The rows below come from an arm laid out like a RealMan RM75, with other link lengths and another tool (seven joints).
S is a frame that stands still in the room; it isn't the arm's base.
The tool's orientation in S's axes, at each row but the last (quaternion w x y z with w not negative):
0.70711, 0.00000, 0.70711, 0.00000
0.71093, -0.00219, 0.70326, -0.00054
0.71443, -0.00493, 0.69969, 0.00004
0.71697, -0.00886, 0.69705, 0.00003
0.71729, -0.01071, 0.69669, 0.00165
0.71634, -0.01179, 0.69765, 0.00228
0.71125, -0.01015, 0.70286, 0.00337
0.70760, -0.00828, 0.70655, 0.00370
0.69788, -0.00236, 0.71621, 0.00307
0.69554, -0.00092, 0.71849, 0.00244
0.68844, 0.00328, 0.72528, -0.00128
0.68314, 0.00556, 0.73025, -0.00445
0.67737, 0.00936, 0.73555, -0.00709
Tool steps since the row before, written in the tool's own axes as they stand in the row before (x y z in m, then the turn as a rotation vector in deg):
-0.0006, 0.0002, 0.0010, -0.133, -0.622, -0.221
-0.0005, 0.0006, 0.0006, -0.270, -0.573, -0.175
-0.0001, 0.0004, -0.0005, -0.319, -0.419, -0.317
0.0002, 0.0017, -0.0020, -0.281, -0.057, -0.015
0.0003, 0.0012, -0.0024, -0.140, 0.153, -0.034
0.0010, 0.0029, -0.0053, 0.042, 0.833, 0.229
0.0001, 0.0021, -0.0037, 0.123, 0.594, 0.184
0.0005, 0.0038, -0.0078, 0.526, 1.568, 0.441
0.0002, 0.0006, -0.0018, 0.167, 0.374, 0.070
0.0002, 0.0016, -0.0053, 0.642, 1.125, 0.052
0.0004, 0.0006, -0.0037, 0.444, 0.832, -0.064
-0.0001, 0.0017, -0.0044, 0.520, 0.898, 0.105
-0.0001, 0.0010, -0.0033, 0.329, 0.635, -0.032
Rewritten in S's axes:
0.0010, 0.0002, 0.0006, -0.221, -0.622, 0.133
0.0006, 0.0006, 0.0005, -0.177, -0.572, 0.270
-0.0005, 0.0004, 0.0001, -0.321, -0.419, 0.315
-0.0020, 0.0017, -0.0003, -0.022, -0.054, 0.281
-0.0024, 0.0012, -0.0004, -0.041, 0.154, 0.137
-0.0053, 0.0028, -0.0012, 0.214, 0.837, -0.047
-0.0037, 0.0020, -0.0002, 0.174, 0.596, -0.127
-0.0079, 0.0037, -0.0005, 0.415, 1.572, -0.536
-0.0018, 0.0006, -0.0002, 0.063, 0.375, -0.168
-0.0053, 0.0016, 0.0000, 0.026, 1.127, -0.641
-0.0037, 0.0006, -0.0002, -0.082, 0.834, -0.438
-0.0044, 0.0018, 0.0004, 0.083, 0.897, -0.525
-0.0033, 0.0011, 0.0004, -0.044, 0.637, -0.324

